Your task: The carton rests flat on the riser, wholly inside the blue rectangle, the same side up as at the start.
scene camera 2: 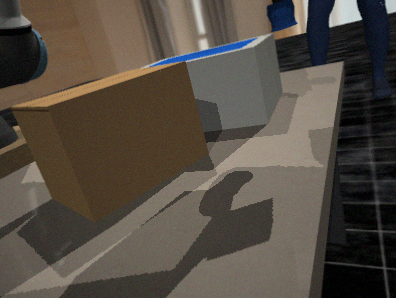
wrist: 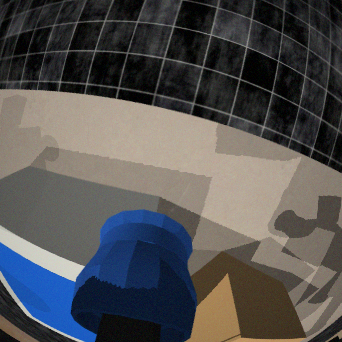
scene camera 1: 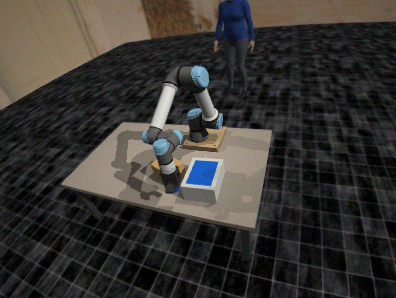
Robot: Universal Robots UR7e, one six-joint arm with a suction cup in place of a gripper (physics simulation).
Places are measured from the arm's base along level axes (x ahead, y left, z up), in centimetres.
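Pixels of known places: hand, its tool point: [scene camera 2: 284, 27] [wrist: 144, 248] [scene camera 1: 176, 190]; arm's base, origin of its link: [scene camera 1: 198, 136].
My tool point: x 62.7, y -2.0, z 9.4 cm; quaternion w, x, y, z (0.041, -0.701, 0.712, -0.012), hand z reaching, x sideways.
Ahead of a thing's pixels: the offset from my tool point to its top centre. Level surfaces: height alone.
The brown carton @(dz -0.6, dx -22.8, dy -12.0 cm) [scene camera 1: 156, 168] [scene camera 2: 130, 125] [wrist: 260, 300] rests upright on the table, beside the white-grey riser @(dz -1.6, dx -15.5, dy +12.5 cm) [scene camera 1: 200, 194] [scene camera 2: 230, 90] [wrist: 75, 200]. The blue rectangle @(dz -1.6, dx -15.5, dy +12.5 cm) [scene camera 1: 202, 172] [scene camera 2: 210, 51] [wrist: 50, 295] lies on the riser's top, with no carton on it. My gripper, a blue suction cup [scene camera 1: 175, 190] [wrist: 146, 225], is open and holds nothing. In scene camera 1 it shows in front of the carton and left of the riser, and the arm hides part of the carton. The cup does not show in scene camera 2; its exact height is unclear.
The arm stands on a wooden base plate [scene camera 1: 217, 145] at the back of the table @(dz -13.6 cm) [scene camera 1: 100, 170]. The riser stands near the table's front edge. A person [scene camera 1: 236, 30] in a blue top stands on the floor behind the table. Arm shadows fall across the table.
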